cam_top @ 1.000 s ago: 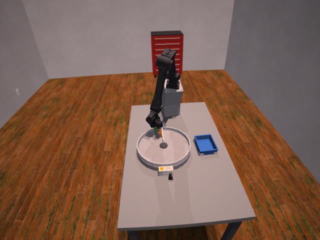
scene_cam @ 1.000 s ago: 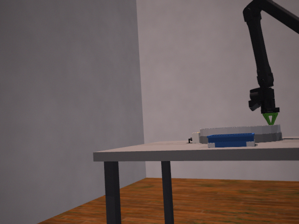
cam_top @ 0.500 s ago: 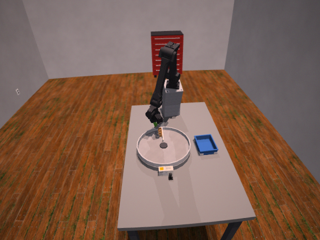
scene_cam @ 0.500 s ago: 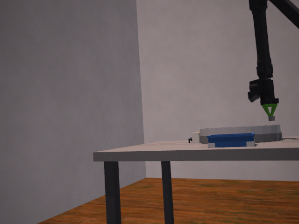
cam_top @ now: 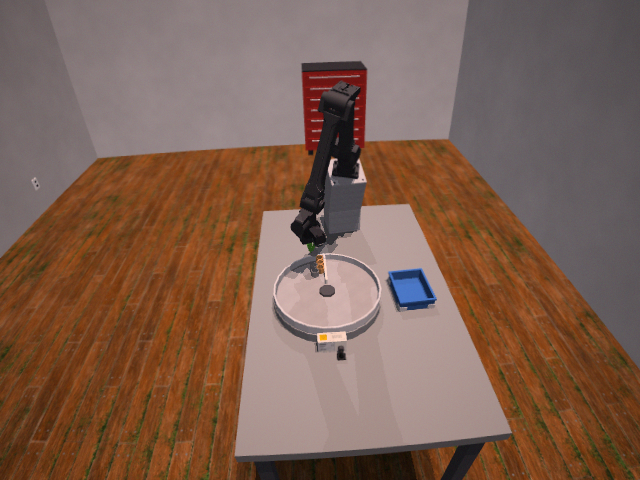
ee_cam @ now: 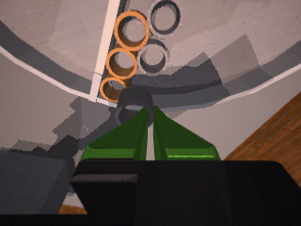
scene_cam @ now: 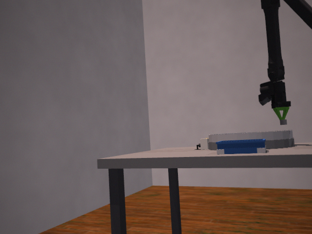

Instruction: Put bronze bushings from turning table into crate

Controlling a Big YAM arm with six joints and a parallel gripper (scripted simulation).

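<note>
My hand is 150 mm short of the turning table, 90 mm to the right of it and 80 mm above it. Also, from my hand: blue crate (420 mm to the left, 110 mm below, 80 mm ahead).
</note>
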